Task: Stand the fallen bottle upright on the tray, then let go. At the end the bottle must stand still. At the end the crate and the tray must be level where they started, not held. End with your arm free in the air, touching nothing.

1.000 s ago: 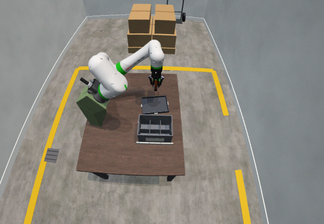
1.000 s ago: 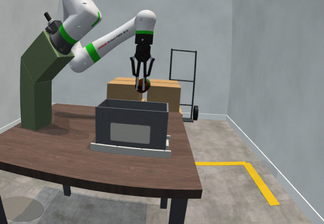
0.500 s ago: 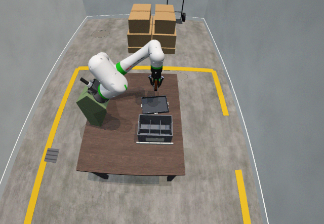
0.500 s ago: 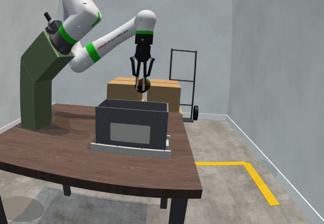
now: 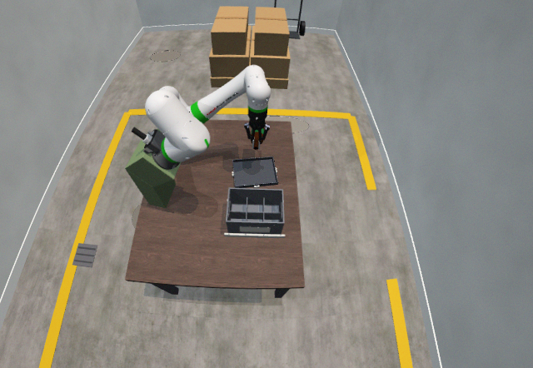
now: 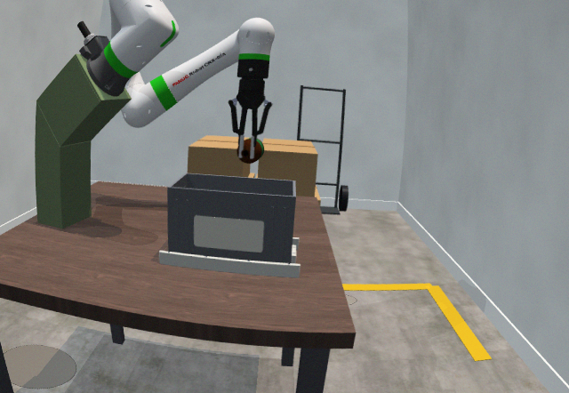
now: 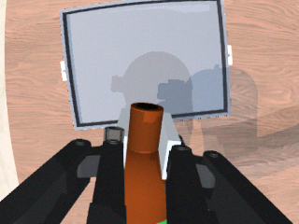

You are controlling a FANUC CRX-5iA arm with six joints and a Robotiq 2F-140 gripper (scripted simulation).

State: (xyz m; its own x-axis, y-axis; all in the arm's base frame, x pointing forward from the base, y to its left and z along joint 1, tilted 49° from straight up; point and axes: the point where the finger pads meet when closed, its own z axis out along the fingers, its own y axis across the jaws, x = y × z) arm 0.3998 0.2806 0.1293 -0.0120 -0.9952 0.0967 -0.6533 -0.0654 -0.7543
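My hand is 50 mm to the right of the brown bottle and 20 mm above it. The rest, counted from my hand: grey tray: 210 mm below, 50 mm to the right; then dark grey crate: 350 mm to the right, 140 mm below, 30 mm ahead.
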